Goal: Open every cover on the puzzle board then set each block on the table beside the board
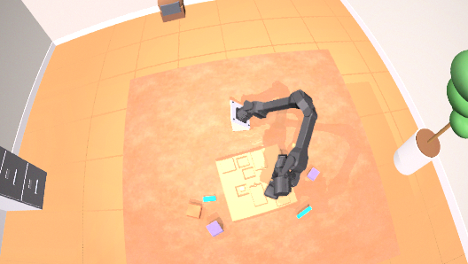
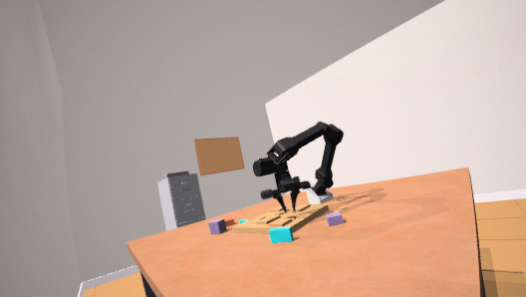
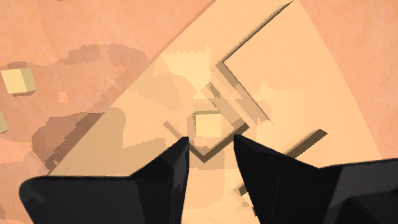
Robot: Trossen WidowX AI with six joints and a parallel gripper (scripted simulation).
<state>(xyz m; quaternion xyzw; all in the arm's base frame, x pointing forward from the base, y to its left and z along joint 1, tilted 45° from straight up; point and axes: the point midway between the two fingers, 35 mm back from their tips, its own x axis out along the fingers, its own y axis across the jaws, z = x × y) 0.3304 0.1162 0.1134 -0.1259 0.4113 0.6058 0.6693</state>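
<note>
The cyan block lies 30 cm to the right of my gripper tip, 6 cm ahead of it and 4 cm below it. From my gripper tip the other things lie so: orange block 36 cm to the right, 13 cm ahead, 3 cm below.
</note>
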